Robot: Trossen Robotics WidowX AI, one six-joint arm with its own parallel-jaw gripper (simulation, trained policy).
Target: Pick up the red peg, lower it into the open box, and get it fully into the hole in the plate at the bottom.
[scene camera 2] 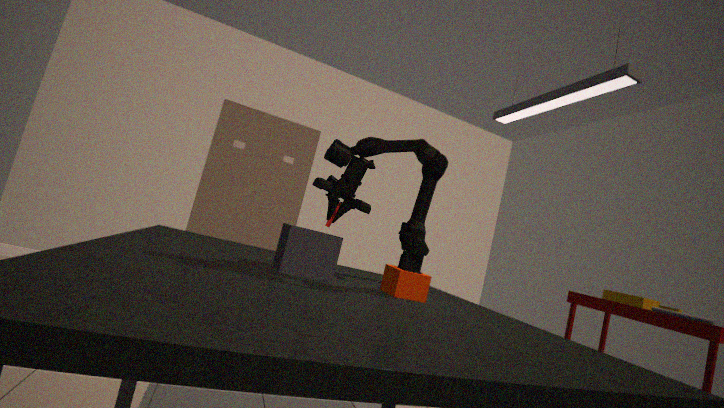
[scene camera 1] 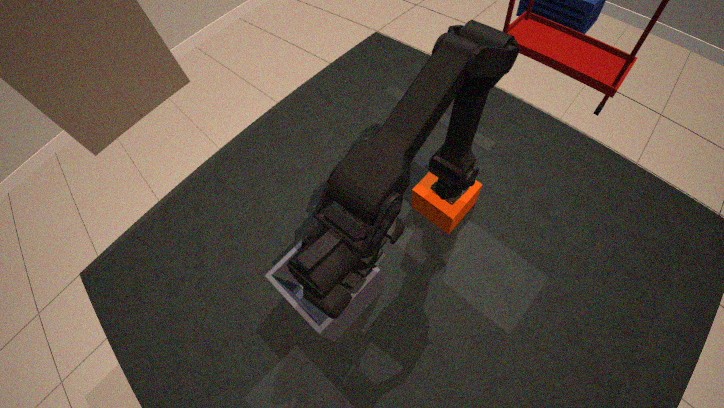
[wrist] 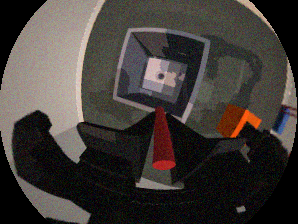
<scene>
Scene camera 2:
gripper: 329, 221
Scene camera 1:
gripper: 353, 278
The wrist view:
gripper: 160, 115
red peg: 163, 158
pale plate: 156, 68
</scene>
